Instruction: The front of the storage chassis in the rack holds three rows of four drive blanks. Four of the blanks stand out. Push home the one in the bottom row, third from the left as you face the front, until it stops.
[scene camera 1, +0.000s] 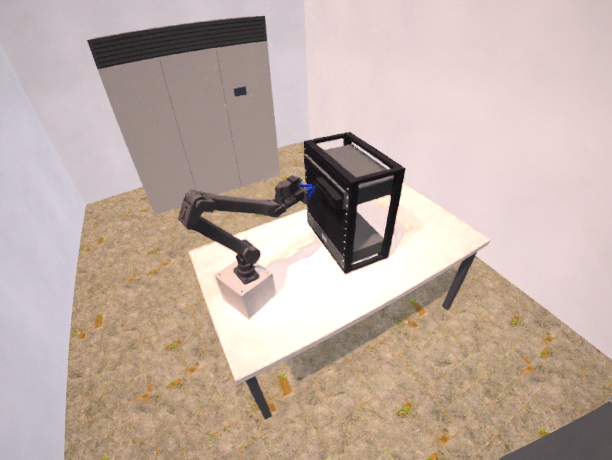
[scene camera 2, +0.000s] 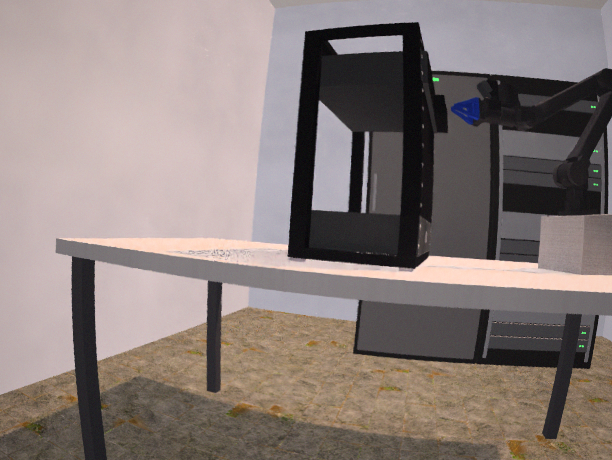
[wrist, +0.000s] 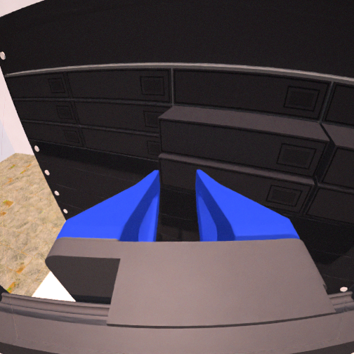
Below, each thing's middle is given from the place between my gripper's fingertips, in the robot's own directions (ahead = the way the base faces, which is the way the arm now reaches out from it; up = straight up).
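Black rack (scene camera 2: 379, 91), from my hand: 3 cm to the right, 19 cm ahead, 17 cm below.
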